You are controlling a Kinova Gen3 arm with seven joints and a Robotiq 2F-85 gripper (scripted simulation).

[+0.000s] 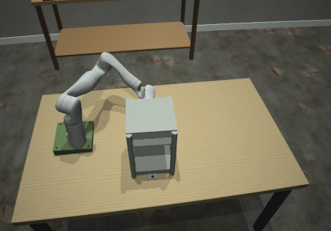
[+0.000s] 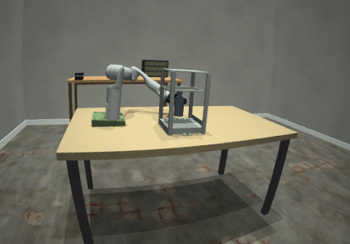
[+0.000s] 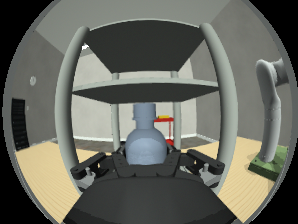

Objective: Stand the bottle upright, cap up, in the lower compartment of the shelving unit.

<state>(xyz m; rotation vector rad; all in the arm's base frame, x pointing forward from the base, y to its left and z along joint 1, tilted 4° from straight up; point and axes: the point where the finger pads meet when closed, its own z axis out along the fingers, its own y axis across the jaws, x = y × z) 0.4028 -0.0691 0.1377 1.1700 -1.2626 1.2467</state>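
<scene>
The grey shelving unit lies 6 cm to the right of my hand and 3 cm above it. The rest, counted from my hand: pale blue bottle 1 cm above.
</scene>
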